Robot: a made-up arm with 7 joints. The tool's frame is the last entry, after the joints. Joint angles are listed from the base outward.
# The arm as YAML. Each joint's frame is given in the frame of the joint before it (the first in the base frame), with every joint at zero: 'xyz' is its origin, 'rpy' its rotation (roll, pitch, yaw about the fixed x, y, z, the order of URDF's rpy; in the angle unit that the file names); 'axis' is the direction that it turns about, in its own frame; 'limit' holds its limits. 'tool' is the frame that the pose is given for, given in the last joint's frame.
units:
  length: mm
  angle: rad
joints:
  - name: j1
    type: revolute
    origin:
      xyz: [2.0, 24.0, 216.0]
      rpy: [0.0, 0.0, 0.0]
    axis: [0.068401, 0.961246, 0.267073]
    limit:
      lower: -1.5
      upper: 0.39
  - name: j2
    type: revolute
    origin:
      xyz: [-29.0, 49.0, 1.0]
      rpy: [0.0, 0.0, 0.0]
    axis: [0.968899, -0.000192, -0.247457]
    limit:
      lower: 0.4
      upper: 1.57
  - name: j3
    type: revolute
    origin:
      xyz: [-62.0, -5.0, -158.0]
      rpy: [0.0, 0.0, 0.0]
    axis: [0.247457, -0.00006, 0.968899]
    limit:
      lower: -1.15
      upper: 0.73
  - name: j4
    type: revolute
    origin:
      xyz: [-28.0, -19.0, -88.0]
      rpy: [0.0, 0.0, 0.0]
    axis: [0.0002, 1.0, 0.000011]
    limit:
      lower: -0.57
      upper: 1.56
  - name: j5
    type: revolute
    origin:
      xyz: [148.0, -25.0, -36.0]
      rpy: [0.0, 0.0, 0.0]
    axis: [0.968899, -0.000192, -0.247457]
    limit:
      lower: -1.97
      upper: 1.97
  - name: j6
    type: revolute
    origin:
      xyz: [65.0, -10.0, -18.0]
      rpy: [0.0, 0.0, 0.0]
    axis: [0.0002, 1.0, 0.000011]
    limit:
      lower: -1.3
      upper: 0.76
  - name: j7
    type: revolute
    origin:
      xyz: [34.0, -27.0, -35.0]
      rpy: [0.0, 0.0, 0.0]
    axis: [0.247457, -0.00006, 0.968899]
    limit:
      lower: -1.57
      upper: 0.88
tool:
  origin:
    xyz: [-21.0, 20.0, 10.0]
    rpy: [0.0, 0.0, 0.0]
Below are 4 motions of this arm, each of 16 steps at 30 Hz.
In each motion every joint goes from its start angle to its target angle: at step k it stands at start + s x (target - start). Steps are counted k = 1, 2, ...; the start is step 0. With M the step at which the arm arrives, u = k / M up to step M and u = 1 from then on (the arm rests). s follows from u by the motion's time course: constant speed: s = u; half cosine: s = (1 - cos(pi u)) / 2; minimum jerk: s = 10 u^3 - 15 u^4 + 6 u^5.
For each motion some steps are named. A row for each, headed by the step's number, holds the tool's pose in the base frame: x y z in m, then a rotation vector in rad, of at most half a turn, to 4 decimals.
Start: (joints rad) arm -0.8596 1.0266 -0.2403 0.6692 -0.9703 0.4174 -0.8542
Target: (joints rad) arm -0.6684 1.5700 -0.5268 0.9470 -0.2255 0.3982 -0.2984
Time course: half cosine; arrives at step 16
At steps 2, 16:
2: 0.3422 0.3208 0.0086 -0.1992 0.1513 -0.5430
16: 0.1548 0.5214 0.1171 1.1203 0.8683 0.4713

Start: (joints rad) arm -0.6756 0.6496 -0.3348 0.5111 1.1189 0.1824 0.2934
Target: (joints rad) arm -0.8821 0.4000 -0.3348 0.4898 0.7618 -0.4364 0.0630
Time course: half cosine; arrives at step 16
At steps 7, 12, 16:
7: 0.3192 0.1386 -0.0822 1.5850 -0.4755 -0.3460
12: 0.3466 0.0717 -0.0617 1.2575 -0.7412 -0.5780
16: 0.3532 0.0496 -0.0524 1.1556 -0.8384 -0.6486

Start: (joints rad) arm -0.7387 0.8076 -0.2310 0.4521 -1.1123 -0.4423 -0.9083
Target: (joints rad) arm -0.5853 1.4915 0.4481 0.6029 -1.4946 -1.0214 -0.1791
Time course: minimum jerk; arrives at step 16
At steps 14, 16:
14: 0.2167 0.4357 0.2742 0.1806 -1.8647 0.4386
16: 0.2137 0.4365 0.2796 0.1783 -1.8874 0.4522

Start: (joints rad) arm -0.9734 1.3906 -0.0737 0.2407 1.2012 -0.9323 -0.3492
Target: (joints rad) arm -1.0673 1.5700 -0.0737 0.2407 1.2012 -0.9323 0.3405
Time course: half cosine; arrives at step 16
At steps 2, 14, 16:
2: 0.3142 0.3108 0.2462 2.6073 -0.2569 -0.9175
14: 0.2790 0.3453 0.3067 2.6126 -1.0159 -0.5957
16: 0.2774 0.3467 0.3090 2.6093 -1.0475 -0.5831

